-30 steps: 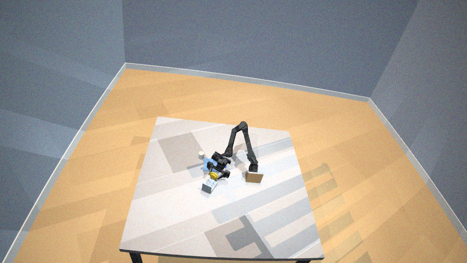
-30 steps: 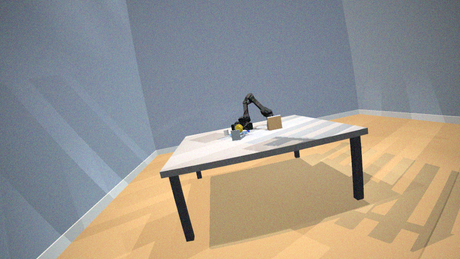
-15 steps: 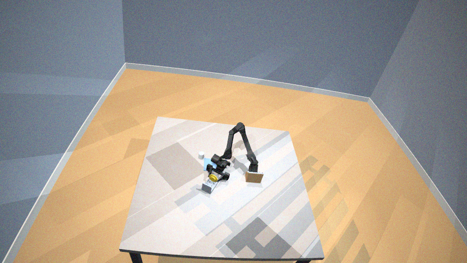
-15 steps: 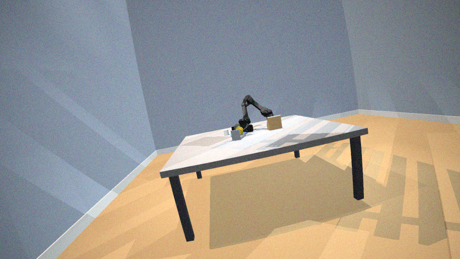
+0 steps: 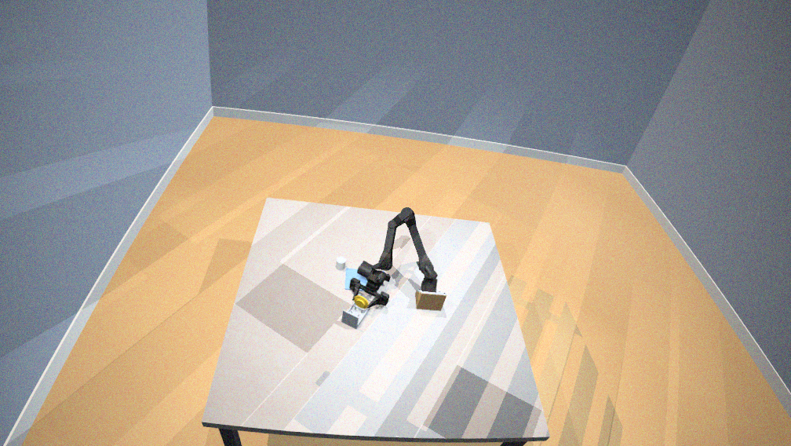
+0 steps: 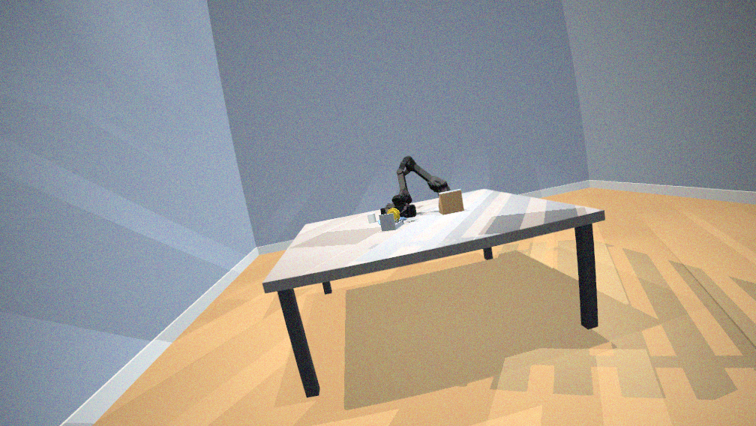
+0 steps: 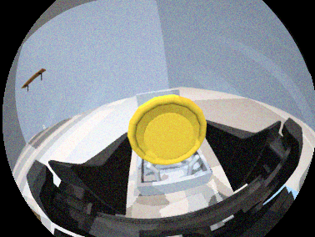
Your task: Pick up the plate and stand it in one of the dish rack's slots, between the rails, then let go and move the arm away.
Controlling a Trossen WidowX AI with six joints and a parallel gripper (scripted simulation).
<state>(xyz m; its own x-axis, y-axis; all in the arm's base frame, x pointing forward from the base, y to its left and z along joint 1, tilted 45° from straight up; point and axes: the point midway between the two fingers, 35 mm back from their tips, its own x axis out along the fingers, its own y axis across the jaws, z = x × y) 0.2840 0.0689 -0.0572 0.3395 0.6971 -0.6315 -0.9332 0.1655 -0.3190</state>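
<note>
The yellow plate lies 10 mm to the right of my gripper tip. The rest, counted from my gripper tip: light blue mat: 190 mm to the right, 50 mm below, 10 mm ahead; white cup: 250 mm to the right, 130 mm ahead, 30 mm below; grey dish rack: 30 mm below, 20 mm to the left, 10 mm ahead.
</note>
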